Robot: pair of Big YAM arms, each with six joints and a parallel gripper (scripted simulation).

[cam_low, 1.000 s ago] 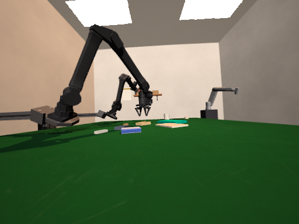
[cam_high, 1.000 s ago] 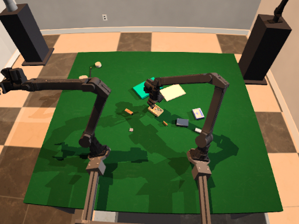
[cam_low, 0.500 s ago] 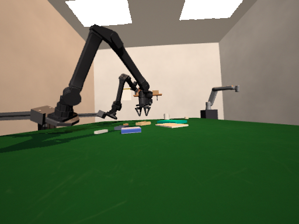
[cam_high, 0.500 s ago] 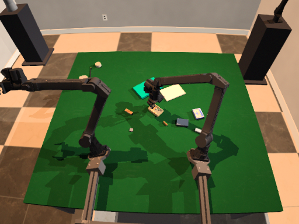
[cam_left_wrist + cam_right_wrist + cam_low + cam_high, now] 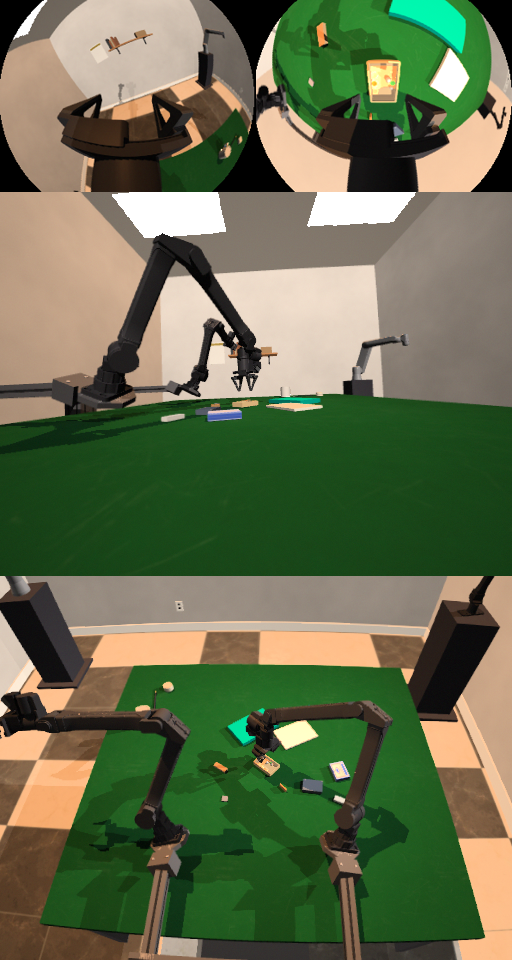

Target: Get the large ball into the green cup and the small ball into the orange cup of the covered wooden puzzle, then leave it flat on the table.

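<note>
My right gripper is now 7 cm above the covered wooden puzzle. From my right hand the other things lie so: white cylinder 66 cm to the left, 28 cm ahead, 3 cm below; then cream board 20 cm ahead, 14 cm to the right, 8 cm below; then teal board 24 cm ahead, 8 cm to the left, 7 cm below.
</note>
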